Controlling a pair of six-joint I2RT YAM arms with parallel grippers.
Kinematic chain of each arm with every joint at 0, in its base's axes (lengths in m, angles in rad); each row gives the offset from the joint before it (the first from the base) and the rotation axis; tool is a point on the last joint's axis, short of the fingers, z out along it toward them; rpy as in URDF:
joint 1: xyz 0 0 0.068 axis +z
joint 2: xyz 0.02 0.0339 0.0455 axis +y
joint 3: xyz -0.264 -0.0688 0 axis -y
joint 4: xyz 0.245 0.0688 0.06 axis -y
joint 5: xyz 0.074 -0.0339 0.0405 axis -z
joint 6: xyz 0.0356 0 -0.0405 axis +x
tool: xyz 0 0 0 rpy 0 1.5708 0
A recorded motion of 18 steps. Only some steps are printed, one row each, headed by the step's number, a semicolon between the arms.
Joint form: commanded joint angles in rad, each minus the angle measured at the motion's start. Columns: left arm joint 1, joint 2, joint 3, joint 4, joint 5, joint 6; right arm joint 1, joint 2, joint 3, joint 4, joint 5, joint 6.
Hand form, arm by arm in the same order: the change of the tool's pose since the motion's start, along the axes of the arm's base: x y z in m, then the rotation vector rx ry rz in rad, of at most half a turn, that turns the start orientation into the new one. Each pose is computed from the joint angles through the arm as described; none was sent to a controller.
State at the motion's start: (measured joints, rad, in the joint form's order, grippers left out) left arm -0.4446 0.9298 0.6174 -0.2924 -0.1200 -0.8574; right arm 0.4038 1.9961 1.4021 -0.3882 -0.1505 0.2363
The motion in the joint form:
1: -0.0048 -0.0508 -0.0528 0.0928 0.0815 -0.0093; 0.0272 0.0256 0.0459 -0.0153 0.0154 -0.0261
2: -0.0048 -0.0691 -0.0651 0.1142 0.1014 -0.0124; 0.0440 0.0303 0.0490 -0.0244 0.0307 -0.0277
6: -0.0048 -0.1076 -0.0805 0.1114 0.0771 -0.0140; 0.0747 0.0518 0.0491 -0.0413 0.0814 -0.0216
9: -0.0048 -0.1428 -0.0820 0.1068 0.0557 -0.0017; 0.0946 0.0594 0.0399 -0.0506 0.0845 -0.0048
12: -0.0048 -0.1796 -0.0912 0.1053 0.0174 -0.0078; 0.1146 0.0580 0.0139 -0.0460 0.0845 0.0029
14: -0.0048 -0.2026 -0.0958 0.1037 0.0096 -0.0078; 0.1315 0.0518 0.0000 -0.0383 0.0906 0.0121
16: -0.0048 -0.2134 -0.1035 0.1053 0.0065 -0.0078; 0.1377 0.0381 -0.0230 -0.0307 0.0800 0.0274
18: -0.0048 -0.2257 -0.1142 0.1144 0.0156 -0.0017; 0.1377 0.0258 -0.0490 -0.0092 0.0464 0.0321
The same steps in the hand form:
1: -0.0063 -0.0013 -0.0005 -0.0857 -0.0604 -0.0690; 0.0030 0.0135 0.0022 -0.0213 -0.0190 0.0401
2: -0.0085 -0.0010 0.0005 -0.1085 -0.0799 -0.0851; 0.0001 0.0196 0.0006 -0.0379 -0.0150 0.0499
6: -0.0137 0.0025 0.0016 -0.1067 -0.1036 -0.0640; -0.0054 0.0298 -0.0095 -0.0903 0.0034 0.0491
9: -0.0180 0.0054 0.0065 -0.0989 -0.1386 -0.0523; -0.0113 0.0363 -0.0158 -0.0973 0.0301 0.0541
12: -0.0225 0.0091 0.0091 -0.0979 -0.1688 -0.0162; -0.0196 0.0415 -0.0224 -0.1037 0.0494 0.0683
14: -0.0256 0.0109 0.0110 -0.1017 -0.1857 -0.0095; -0.0250 0.0465 -0.0235 -0.1049 0.0491 0.0742
16: -0.0271 0.0117 0.0101 -0.1024 -0.1906 -0.0068; -0.0303 0.0468 -0.0241 -0.0916 0.0596 0.0729
18: -0.0287 0.0122 0.0091 -0.1057 -0.2000 -0.0178; -0.0340 0.0460 -0.0253 -0.0607 0.0679 0.0863

